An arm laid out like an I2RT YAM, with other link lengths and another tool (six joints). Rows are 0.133 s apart.
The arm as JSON. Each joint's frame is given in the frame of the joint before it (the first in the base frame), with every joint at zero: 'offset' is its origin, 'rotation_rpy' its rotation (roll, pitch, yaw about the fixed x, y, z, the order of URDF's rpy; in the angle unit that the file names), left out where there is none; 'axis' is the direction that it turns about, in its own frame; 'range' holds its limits. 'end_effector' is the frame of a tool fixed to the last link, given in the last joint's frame.
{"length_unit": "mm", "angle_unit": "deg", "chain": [
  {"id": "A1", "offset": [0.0, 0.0, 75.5], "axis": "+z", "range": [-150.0, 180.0]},
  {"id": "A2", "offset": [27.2, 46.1, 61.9], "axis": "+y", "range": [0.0, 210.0]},
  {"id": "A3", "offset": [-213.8, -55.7, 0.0], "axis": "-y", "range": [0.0, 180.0]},
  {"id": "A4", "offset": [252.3, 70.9, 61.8], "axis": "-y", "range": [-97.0, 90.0]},
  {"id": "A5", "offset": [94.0, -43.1, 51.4], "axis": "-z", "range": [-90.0, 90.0]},
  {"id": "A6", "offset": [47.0, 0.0, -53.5], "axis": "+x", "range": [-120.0, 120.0]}
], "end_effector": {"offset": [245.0, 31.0, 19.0], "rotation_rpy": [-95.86, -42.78, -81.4]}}
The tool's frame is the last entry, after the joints.
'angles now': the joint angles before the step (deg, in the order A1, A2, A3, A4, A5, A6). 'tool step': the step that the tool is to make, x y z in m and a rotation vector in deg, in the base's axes. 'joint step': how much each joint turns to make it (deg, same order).
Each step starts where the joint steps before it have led.
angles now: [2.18, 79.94, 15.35, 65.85, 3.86, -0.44]
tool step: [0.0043, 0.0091, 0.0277, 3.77, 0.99, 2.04]
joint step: [0.01, -10.18, 2.97, -14.18, -1.98, 3.84]
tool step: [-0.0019, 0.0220, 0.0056, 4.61, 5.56, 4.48]
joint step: [0.00, -9.09, 4.65, -19.09, -4.68, 4.62]
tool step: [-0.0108, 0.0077, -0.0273, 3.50, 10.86, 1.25]
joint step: [-0.03, -5.49, 6.42, -22.40, -1.96, 3.62]
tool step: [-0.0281, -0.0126, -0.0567, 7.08, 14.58, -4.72]
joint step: [-0.02, -2.16, 4.97, -20.83, 1.43, 8.84]
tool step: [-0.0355, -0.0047, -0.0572, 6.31, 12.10, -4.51]
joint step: [-0.01, 0.47, 1.61, -12.53, -0.19, 8.12]
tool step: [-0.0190, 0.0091, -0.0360, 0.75, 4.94, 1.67]
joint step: [0.04, 1.51, -1.64, -1.79, -1.83, -0.43]
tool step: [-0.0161, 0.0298, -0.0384, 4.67, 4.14, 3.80]
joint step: [0.02, 4.20, -3.18, 3.49, -6.11, 0.46]
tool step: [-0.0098, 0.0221, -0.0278, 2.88, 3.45, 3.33]
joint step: [0.11, 6.41, -0.15, 3.08, -4.36, -0.64]
